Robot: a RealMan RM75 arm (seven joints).
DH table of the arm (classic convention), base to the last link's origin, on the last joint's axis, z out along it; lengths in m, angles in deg. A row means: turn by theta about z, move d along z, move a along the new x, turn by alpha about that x. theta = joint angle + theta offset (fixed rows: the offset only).
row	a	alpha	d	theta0
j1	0	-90	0.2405	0
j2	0	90	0	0
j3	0	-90	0.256	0
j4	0	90	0	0
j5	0	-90	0.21	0
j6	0	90	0	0
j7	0	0	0.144	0
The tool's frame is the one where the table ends.
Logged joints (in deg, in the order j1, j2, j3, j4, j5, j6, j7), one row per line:
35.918 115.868 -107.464 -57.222 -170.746 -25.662 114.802
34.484 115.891 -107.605 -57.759 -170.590 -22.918 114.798
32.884 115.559 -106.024 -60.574 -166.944 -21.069 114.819
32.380 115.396 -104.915 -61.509 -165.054 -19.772 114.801
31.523 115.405 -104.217 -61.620 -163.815 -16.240 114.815
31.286 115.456 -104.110 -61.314 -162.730 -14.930 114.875
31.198 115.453 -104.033 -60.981 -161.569 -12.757 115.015
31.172 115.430 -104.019 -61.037 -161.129 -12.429 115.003
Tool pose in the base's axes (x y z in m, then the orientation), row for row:
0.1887 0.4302 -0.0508 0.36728 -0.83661 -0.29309 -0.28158
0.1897 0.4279 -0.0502 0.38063 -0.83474 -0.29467 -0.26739
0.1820 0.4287 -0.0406 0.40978 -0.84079 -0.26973 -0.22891
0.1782 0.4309 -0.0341 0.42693 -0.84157 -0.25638 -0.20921
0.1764 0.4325 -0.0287 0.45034 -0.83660 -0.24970 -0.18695
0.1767 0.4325 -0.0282 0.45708 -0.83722 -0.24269 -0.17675
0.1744 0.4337 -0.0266 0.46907 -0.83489 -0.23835 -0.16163
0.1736 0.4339 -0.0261 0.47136 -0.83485 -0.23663 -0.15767
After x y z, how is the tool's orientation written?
As a quaternion, w x y z.
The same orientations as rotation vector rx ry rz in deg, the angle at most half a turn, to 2 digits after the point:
-123.14 -43.14 -41.45
-122.09 -43.10 -39.11
-121.32 -38.92 -33.03
-120.48 -36.70 -29.95
-118.50 -35.37 -26.48
-118.23 -34.27 -24.96
-117.27 -33.48 -22.70
-117.15 -33.20 -22.12

